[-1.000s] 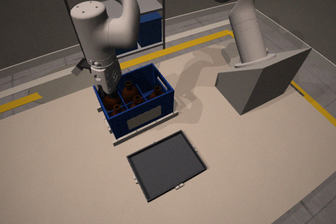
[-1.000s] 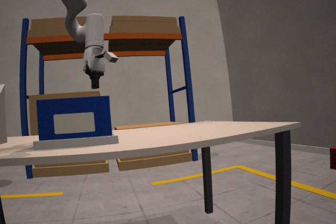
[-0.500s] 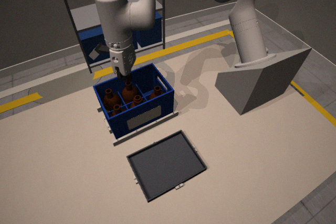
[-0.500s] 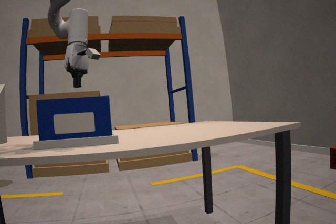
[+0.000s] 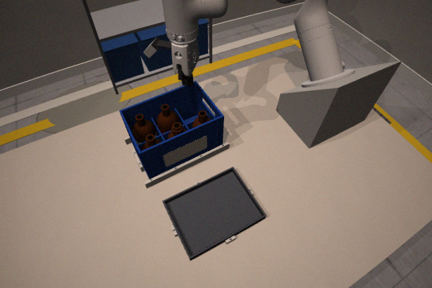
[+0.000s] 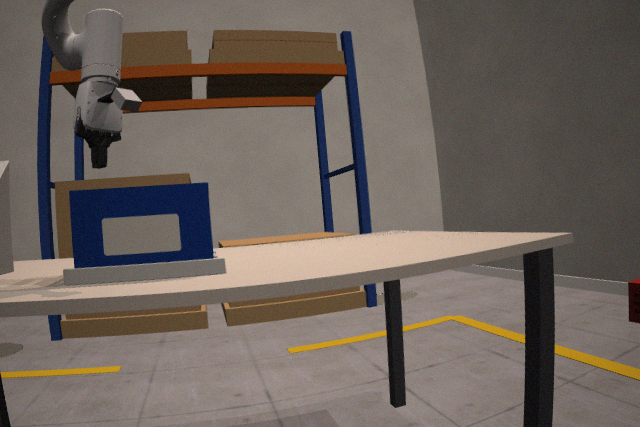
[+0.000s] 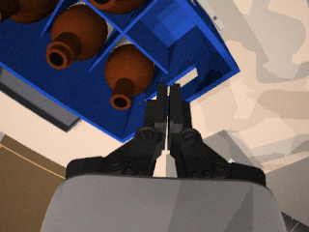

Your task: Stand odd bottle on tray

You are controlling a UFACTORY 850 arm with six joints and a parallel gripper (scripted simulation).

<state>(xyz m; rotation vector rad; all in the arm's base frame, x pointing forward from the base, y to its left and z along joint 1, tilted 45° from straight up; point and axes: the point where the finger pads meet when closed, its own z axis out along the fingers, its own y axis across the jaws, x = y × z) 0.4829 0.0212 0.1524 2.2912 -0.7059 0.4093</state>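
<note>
Right now my hand is 16 cm above the crate, 8 cm short of it and 5 cm to the right of it. Round my hand: brown bottle 16 cm below, 10 cm to the left, 7 cm ahead; then dark grey tray 33 cm to the left, 23 cm below, 4 cm ahead.
</note>
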